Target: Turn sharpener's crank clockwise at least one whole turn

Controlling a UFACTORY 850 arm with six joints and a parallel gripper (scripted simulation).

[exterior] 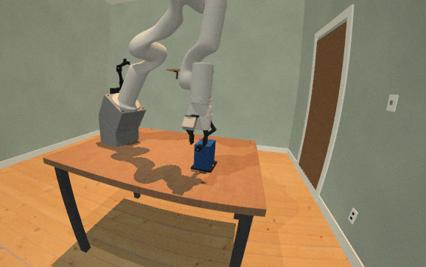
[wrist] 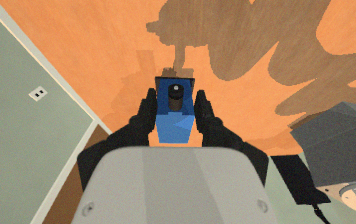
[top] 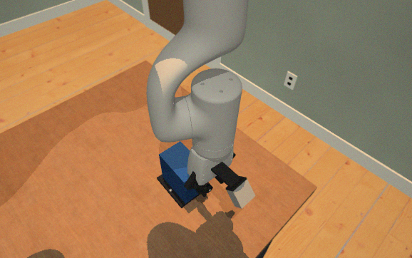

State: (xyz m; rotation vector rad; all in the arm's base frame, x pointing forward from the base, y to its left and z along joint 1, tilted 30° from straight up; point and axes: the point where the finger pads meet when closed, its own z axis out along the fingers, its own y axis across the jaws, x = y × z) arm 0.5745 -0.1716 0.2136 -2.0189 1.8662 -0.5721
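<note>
Right now my hand is 4 cm above the dark crank knob and 2 cm to the right of it.
</note>
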